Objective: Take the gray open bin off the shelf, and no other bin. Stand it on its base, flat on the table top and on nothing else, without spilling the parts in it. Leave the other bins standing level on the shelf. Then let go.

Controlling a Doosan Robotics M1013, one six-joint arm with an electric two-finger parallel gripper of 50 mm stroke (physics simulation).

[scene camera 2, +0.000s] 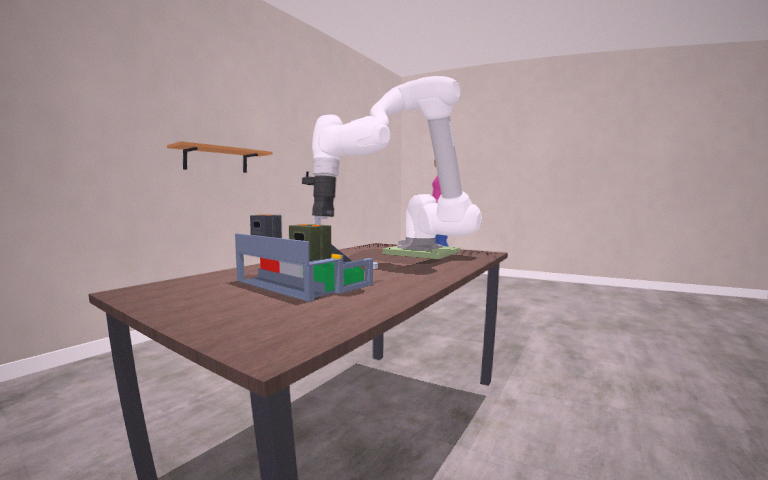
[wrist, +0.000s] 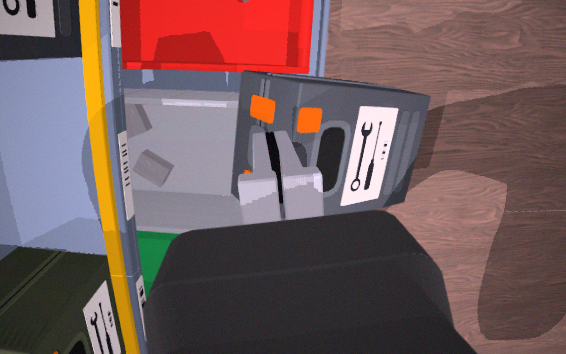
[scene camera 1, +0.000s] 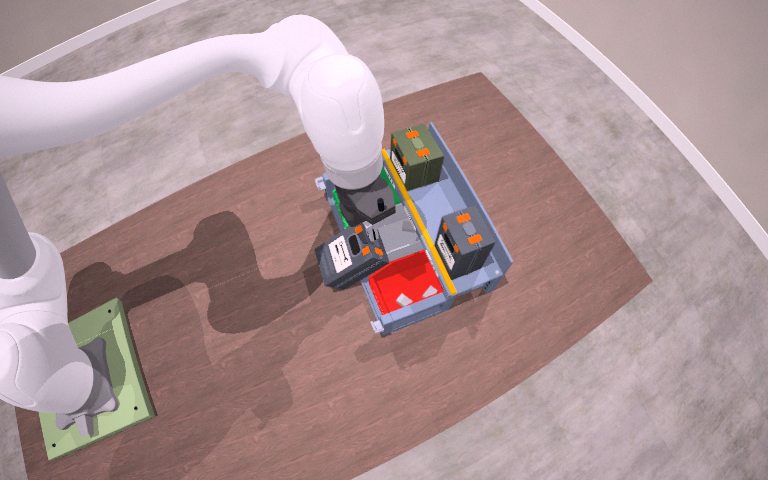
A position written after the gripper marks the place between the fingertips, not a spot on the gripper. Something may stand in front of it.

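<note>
Gripper (scene camera 2: 316,234), with green bin (scene camera 2: 324,273). Gray open bin (scene camera 1: 397,243), red bin (scene camera 1: 412,275), dark gray case (scene camera 1: 350,256). From the wrist: gray open bin (wrist: 195,131), green bin (wrist: 152,245), red bin (wrist: 230,43).
</note>
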